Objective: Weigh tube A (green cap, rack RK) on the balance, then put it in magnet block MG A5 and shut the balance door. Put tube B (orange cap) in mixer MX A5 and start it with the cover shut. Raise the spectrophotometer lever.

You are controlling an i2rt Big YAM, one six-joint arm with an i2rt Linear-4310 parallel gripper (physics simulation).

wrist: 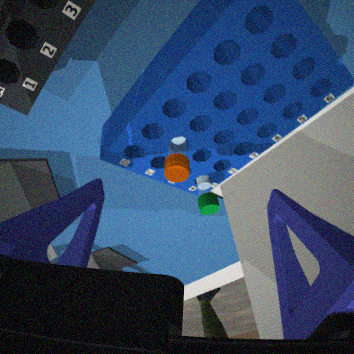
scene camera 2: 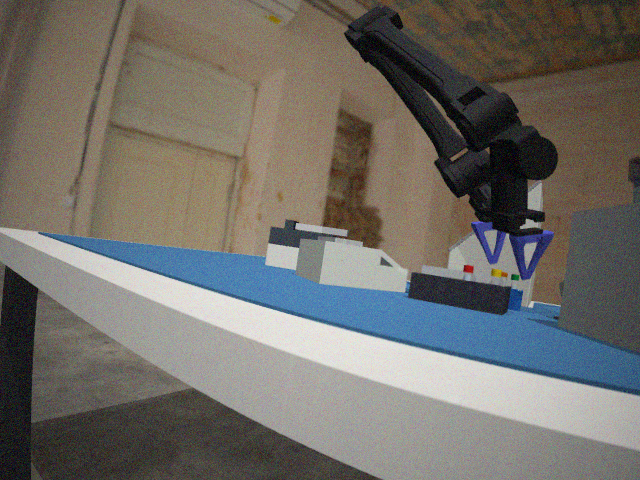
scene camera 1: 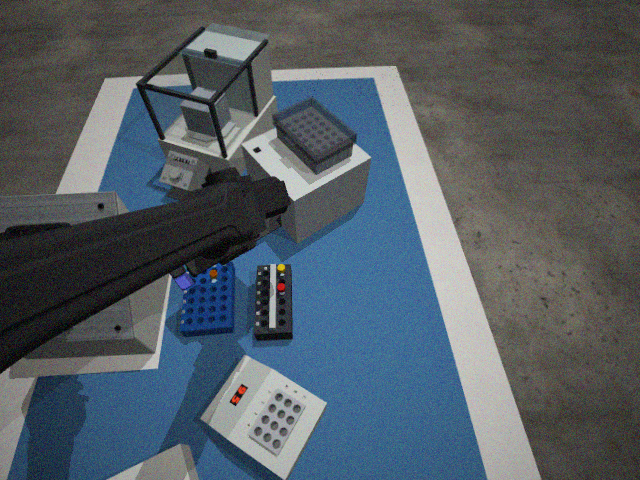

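My gripper (scene camera 2: pixel 510 269) (wrist: pixel 185 192) is open and empty, pointing down over the near end of the blue rack RK (scene camera 1: pixel 206 329) (wrist: pixel 165 60). Tube A's green cap (scene camera 2: pixel 514 277) (wrist: pixel 208 204) shows between the open fingers in the wrist view, untouched; the arm hides it in scene camera 1. Tube B's orange cap (scene camera 1: pixel 212 273) (wrist: pixel 177 168) stands in the rack beside it. The dark magnet block (scene camera 1: pixel 272 334) (scene camera 2: pixel 454 291) holds a yellow-capped and a red-capped tube. The balance (scene camera 1: pixel 150 111) stands at the back left; its door state is unclear. The likely mixer (scene camera 1: pixel 330 198) has a transparent cover (scene camera 1: pixel 315 134) over its wells.
A white block device (scene camera 1: pixel 307 439) with a red display stands in front of the racks. A large grey-white device (scene camera 1: pixel 147 346) stands close to the rack's left side, partly under the arm. Part of another light housing (scene camera 1: pixel 160 467) shows at the bottom edge. The spectrophotometer lever cannot be made out.
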